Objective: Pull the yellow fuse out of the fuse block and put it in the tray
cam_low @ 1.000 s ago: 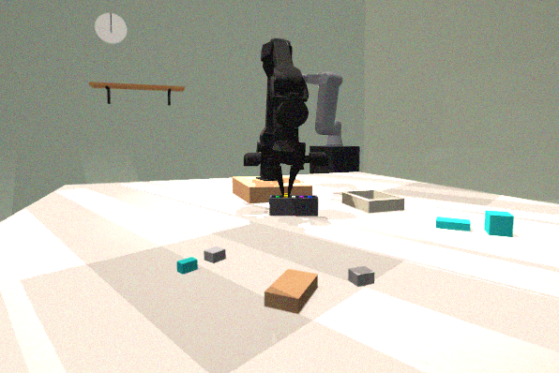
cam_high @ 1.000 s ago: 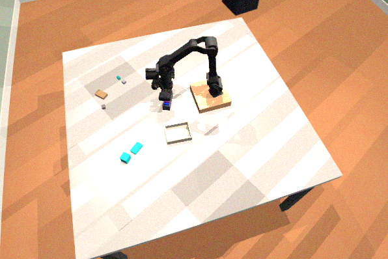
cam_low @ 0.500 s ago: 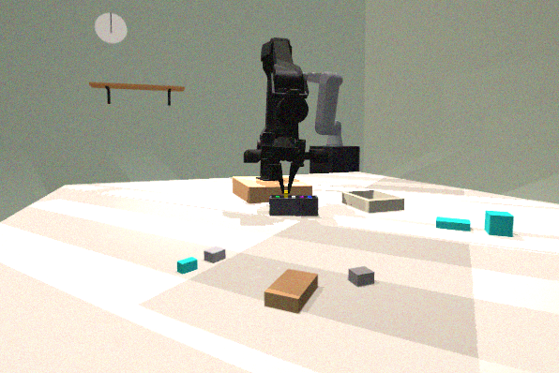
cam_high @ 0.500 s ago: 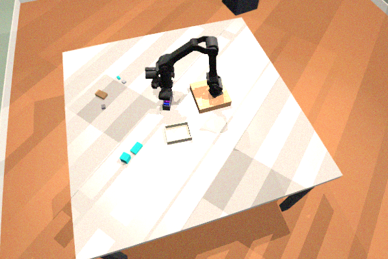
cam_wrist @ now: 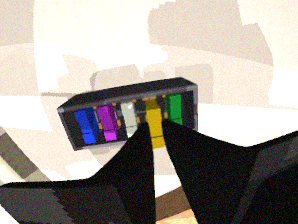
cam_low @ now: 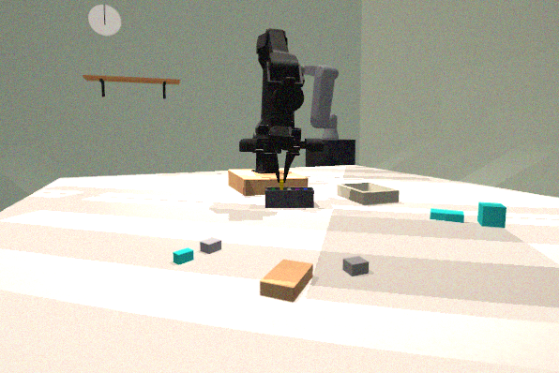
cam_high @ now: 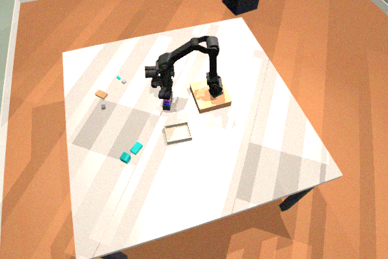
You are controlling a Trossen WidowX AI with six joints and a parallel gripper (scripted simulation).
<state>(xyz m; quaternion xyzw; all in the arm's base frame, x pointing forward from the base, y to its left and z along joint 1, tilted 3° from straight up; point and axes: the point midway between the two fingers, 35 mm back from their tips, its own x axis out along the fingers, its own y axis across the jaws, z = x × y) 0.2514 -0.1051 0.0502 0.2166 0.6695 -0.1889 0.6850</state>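
My gripper tip is 5 cm short of the tray, 23 cm to the right of it and 5 cm above it. Round my gripper tip: cyan block 20 cm ahead, 29 cm to the right, 5 cm below; then yellow fuse 1 cm below.
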